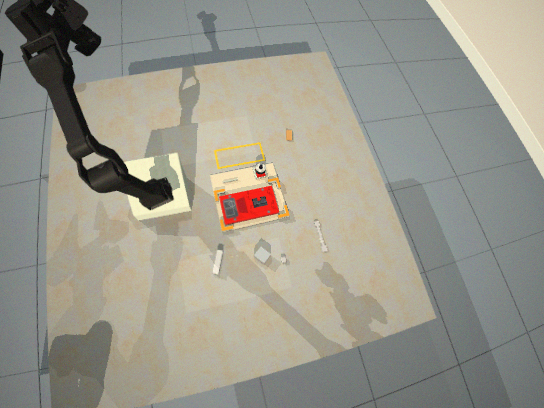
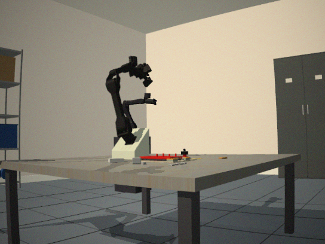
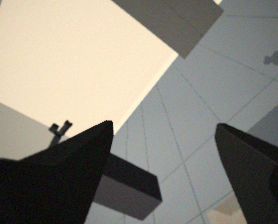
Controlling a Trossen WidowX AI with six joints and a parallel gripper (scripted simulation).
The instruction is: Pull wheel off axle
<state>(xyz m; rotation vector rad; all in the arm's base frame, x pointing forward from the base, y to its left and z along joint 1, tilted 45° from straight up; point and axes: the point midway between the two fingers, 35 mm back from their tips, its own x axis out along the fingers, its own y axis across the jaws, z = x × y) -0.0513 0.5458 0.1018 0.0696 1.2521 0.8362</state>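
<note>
The black wheel is 520 mm below my gripper tip, 450 mm ahead of it and 340 mm to the right of it. Also, from my gripper tip: white peg (620 mm to the right, 550 mm below, 210 mm ahead); grey cube (650 mm to the right, 540 mm below, 360 mm ahead).
</note>
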